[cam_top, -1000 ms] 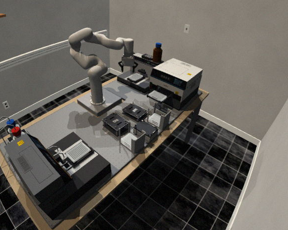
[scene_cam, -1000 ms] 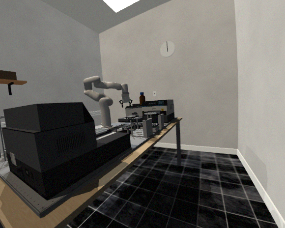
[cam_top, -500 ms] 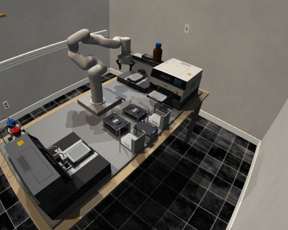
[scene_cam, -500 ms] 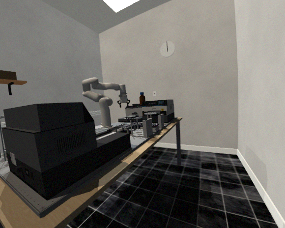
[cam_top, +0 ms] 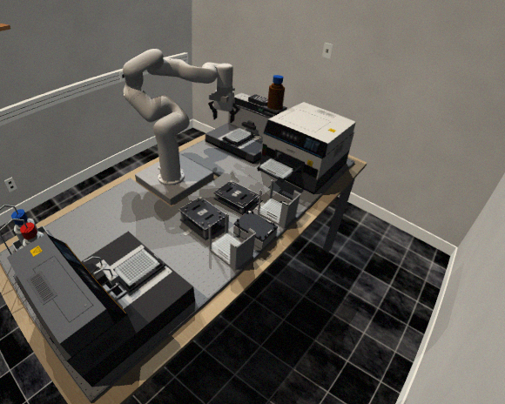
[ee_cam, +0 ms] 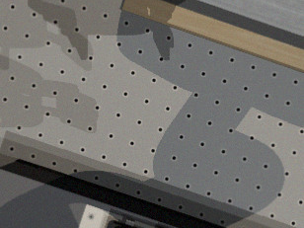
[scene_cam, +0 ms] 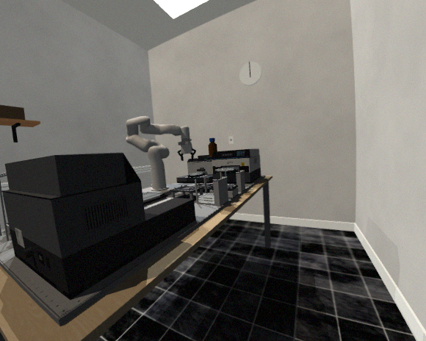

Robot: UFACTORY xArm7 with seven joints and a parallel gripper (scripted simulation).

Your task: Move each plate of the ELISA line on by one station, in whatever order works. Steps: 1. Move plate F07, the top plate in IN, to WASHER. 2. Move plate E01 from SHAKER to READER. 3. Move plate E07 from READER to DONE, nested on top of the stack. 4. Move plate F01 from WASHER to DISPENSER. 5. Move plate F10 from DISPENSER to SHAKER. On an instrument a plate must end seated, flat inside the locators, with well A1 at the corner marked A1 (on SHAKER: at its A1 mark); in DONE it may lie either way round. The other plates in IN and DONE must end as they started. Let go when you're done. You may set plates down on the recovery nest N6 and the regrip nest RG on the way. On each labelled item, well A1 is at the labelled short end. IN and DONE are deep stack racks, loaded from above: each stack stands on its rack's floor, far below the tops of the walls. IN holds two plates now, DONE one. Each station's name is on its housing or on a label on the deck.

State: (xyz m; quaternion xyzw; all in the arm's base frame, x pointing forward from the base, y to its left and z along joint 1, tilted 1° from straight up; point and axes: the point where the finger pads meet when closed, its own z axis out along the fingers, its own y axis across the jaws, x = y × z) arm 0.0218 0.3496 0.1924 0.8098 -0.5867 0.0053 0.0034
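Now: hand 160 mm above the dispenser tray and 130 mm to the right of it. Round my hand: brown bottle 310 mm to the left, 100 mm ahead, 70 mm above; then N6 label 300 mm ahead, 220 mm below, 160 mm to the right; then dispenser 310 mm to the left, 130 mm below.
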